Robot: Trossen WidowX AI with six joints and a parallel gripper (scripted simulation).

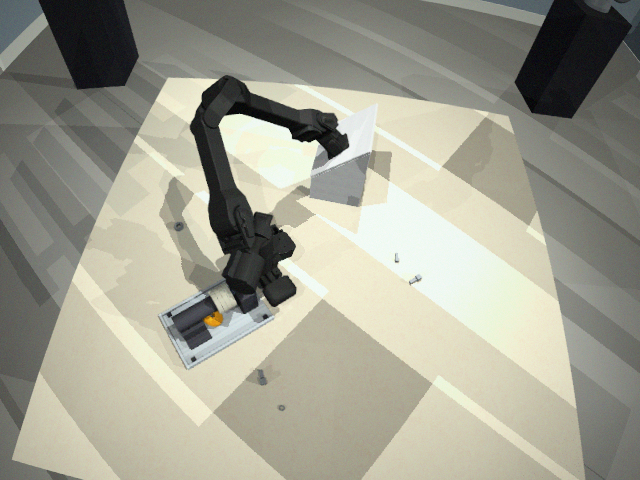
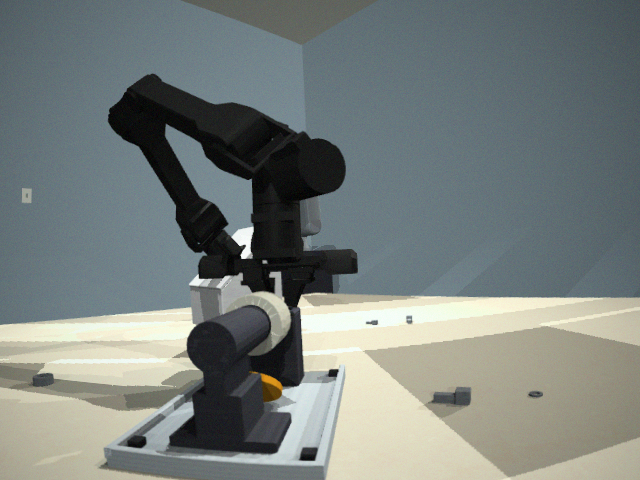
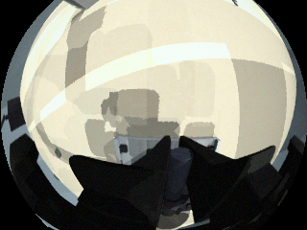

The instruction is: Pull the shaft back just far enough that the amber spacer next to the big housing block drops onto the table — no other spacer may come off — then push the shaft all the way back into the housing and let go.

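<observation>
Now: gripper tip 60 mm to the left of the grey-blue shaft, 40 mm short of it and 30 mm below it. From my gripper tip the other things lie so: nut 240 mm to the right, 180 mm behind, 40 mm below; cream spacer 80 mm to the right, 60 mm ahead, 30 mm above; amber spacer 120 mm to the right, 80 mm ahead, 20 mm below.
</observation>
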